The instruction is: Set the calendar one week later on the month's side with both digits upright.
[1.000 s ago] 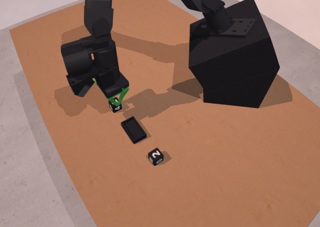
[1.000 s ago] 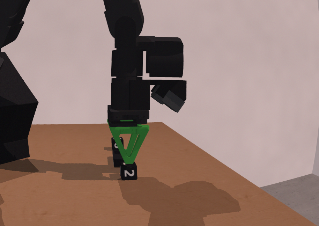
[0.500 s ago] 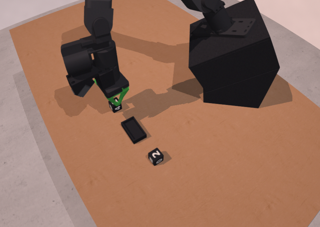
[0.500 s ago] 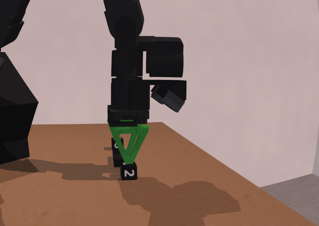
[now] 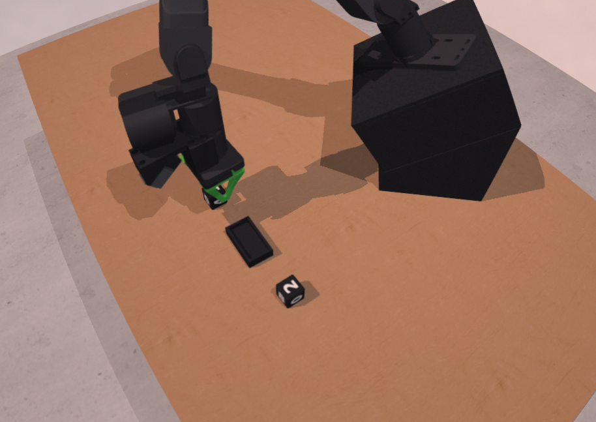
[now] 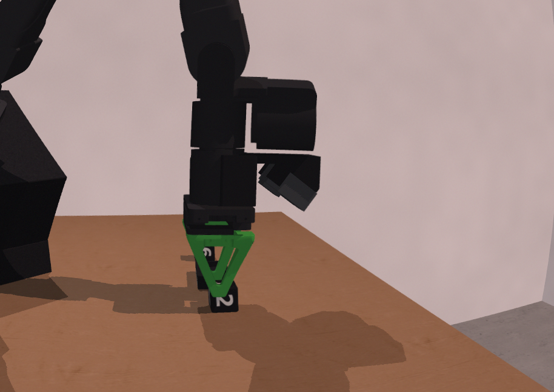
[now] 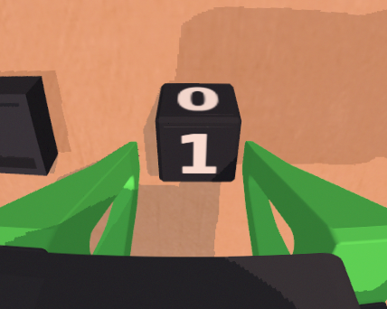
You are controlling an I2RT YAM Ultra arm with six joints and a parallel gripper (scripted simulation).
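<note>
Now: the black tray 3 cm ahead of my hand, 10 cm to the left of it and 2 cm below it.
</note>
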